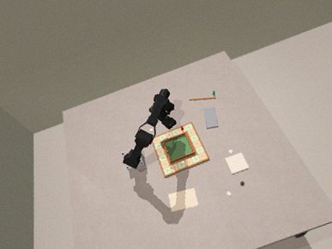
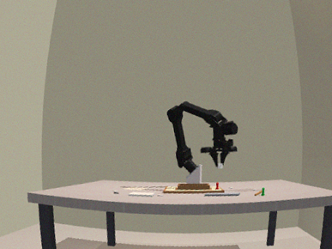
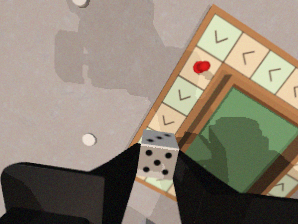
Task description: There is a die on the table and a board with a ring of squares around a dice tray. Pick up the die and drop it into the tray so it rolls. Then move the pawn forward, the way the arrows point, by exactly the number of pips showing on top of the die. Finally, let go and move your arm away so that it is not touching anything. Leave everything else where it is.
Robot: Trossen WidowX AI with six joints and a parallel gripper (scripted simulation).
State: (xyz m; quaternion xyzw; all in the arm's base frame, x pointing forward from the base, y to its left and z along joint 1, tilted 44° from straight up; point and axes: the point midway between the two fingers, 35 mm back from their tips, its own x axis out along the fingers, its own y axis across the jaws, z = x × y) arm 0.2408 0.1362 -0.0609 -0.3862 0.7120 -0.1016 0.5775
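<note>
Right now the red pawn is 100 mm below my gripper tip, 90 mm ahead of it and 10 mm to the right of it. Also, from my gripper tip: white die right at my gripper tip; grey card 290 mm ahead, 120 mm below, 10 mm to the left; black disc 450 mm to the right, 300 mm ahead, 120 mm below.
</note>
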